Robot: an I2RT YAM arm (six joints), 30 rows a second.
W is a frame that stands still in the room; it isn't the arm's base.
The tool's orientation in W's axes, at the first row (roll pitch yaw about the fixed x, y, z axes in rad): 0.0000, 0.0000, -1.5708
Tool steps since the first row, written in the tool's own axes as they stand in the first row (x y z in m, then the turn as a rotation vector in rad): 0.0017, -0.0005, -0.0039, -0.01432, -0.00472, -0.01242; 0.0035, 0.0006, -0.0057, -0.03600, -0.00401, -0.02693; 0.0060, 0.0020, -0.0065, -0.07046, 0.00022, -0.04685; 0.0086, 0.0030, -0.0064, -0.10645, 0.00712, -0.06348
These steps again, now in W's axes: -0.0005, -0.0017, -0.0039, -0.00472, 0.01432, -0.01242; 0.0006, -0.0035, -0.0057, -0.00401, 0.03600, -0.02693; 0.0020, -0.0060, -0.0065, 0.00022, 0.07046, -0.04685; 0.0030, -0.0086, -0.0064, 0.00712, 0.10645, -0.06348
